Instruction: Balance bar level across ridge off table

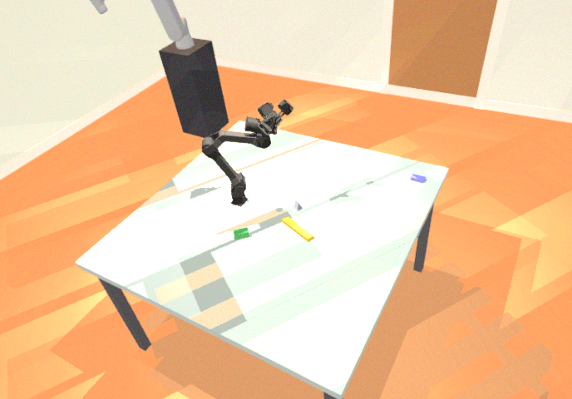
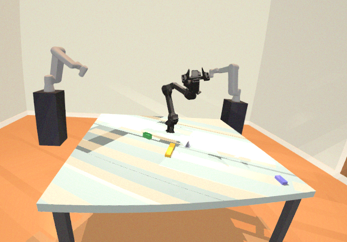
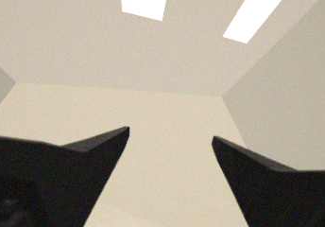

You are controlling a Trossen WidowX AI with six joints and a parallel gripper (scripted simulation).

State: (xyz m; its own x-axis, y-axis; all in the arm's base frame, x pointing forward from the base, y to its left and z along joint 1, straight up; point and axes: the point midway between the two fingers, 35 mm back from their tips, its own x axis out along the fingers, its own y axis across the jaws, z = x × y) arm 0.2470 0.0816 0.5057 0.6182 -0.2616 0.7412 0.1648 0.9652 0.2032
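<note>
Right now my gripper tip is 100 mm short of the yellow bar, 130 mm to the left of it and 520 mm above it. Also, from my gripper tip: purple block 470 mm ahead, 430 mm to the left, 520 mm below; then green block 120 mm behind, 270 mm to the right, 510 mm below.
</note>
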